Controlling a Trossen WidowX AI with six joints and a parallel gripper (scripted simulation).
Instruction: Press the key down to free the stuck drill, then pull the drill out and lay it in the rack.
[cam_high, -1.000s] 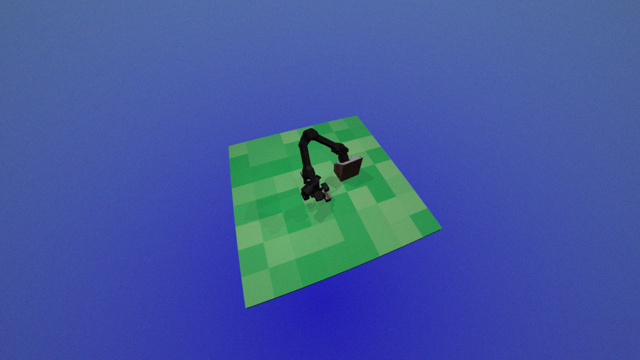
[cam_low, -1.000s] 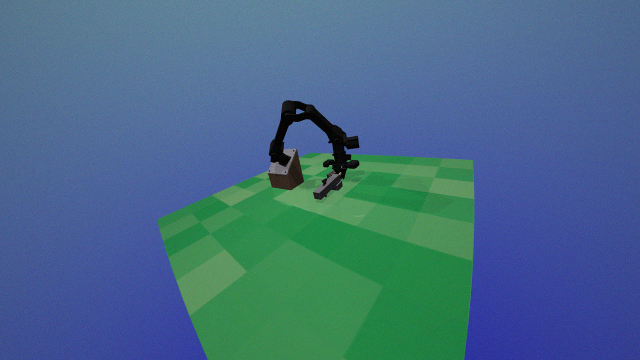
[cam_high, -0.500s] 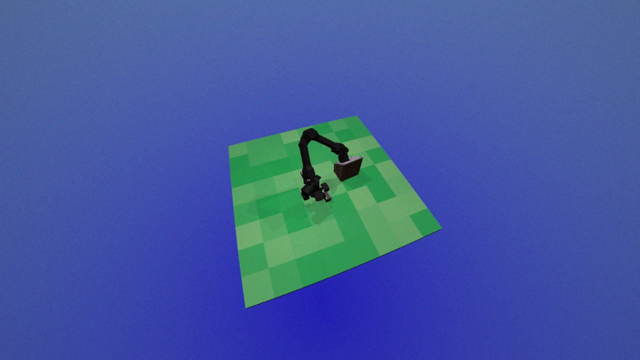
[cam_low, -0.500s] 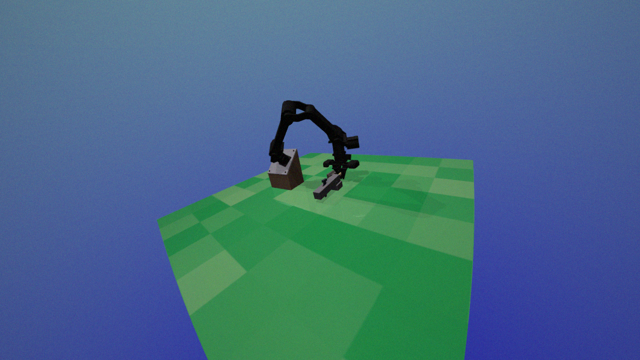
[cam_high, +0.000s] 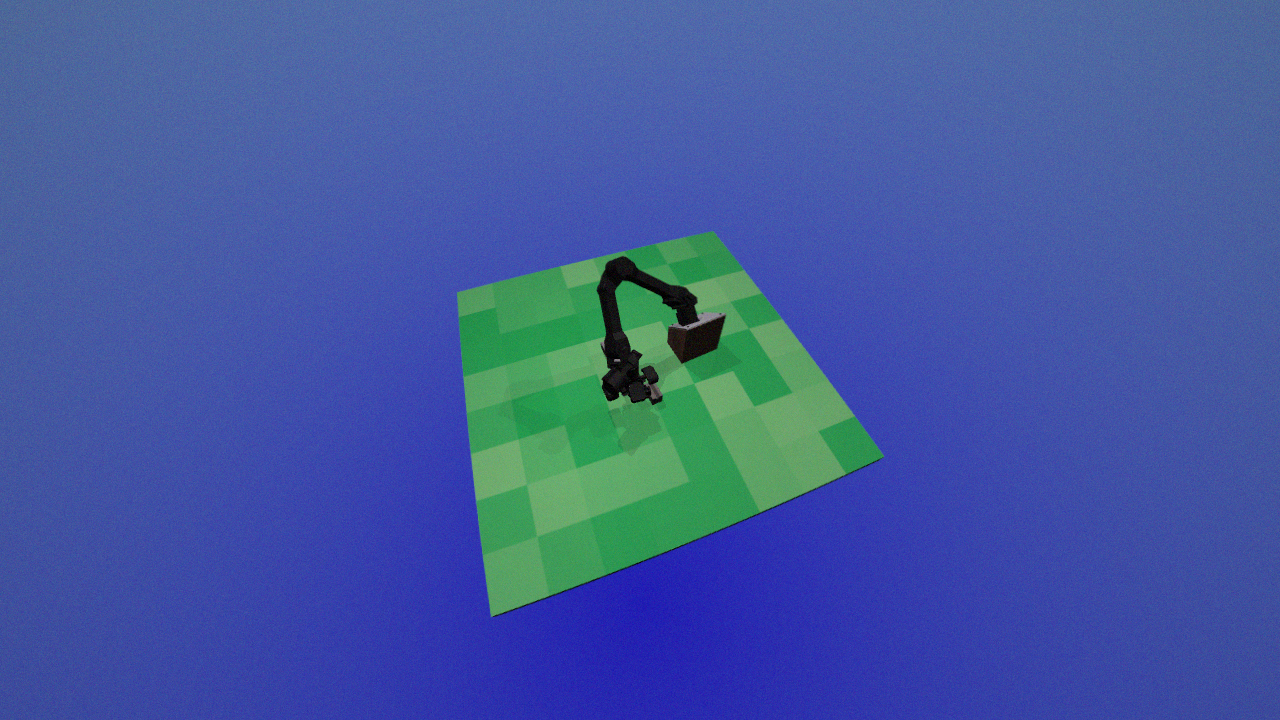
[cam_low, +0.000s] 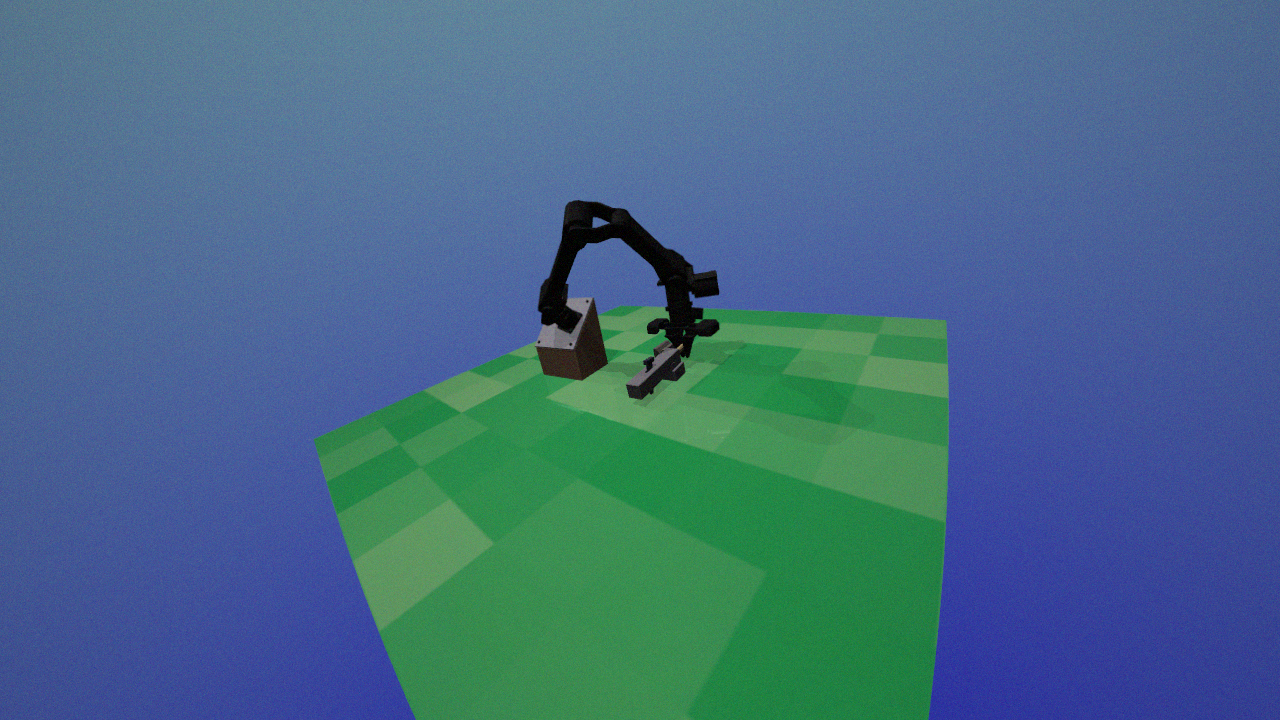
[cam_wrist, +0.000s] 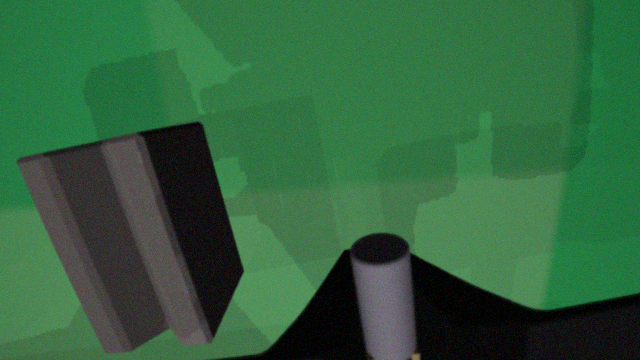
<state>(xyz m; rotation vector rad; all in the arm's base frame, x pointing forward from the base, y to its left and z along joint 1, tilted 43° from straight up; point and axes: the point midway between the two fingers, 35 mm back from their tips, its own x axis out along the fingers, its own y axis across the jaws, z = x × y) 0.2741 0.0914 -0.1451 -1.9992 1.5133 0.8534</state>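
Now: gripper tip 10 mm short of the drill, 40 mm to the left of it and 30 mm below it. Round my gripper tip: dark part (30 mm ahead, 160 mm to the right, 30 mm above); rack (80 mm behind, 10 mm to the left).
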